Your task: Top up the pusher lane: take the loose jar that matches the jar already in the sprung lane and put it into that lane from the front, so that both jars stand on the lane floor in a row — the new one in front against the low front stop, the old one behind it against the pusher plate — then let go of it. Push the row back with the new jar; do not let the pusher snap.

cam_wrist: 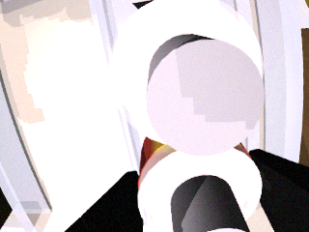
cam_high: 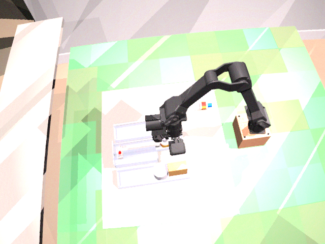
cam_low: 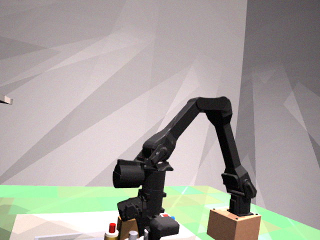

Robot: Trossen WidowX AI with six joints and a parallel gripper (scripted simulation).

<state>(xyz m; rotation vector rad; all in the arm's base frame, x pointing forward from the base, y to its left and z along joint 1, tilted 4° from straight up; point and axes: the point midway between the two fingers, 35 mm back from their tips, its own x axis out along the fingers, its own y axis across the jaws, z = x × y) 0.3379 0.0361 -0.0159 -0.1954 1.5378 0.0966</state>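
Right now the sprung lane is 14 cm ahead of my gripper tip, 5 cm to the left of it and 1 cm below it. From my gripper tip the other things lie so: small jar (14 cm behind, 18 cm to the right, 1 cm below).
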